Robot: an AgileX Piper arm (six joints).
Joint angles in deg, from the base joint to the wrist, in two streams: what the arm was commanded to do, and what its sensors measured. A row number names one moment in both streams.
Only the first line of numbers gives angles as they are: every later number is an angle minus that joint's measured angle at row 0.
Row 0, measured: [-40.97 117.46 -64.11 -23.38 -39.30 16.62]
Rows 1 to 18, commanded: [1.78 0.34 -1.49 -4.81 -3.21 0.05]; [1.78 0.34 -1.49 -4.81 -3.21 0.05]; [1.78 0.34 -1.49 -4.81 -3.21 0.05]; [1.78 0.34 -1.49 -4.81 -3.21 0.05]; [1.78 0.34 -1.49 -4.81 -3.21 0.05]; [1.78 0.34 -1.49 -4.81 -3.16 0.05]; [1.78 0.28 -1.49 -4.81 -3.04 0.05]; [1.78 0.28 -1.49 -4.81 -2.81 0.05]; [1.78 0.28 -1.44 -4.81 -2.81 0.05]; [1.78 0.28 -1.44 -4.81 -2.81 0.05]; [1.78 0.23 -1.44 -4.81 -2.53 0.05]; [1.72 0.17 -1.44 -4.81 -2.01 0.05]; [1.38 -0.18 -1.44 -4.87 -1.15 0.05]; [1.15 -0.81 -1.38 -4.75 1.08 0.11]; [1.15 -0.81 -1.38 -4.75 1.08 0.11]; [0.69 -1.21 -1.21 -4.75 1.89 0.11]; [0.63 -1.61 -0.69 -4.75 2.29 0.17]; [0.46 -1.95 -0.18 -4.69 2.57 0.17]
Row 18, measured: [-0.05 -0.98 -0.06 -1.60 3.89 0.05]
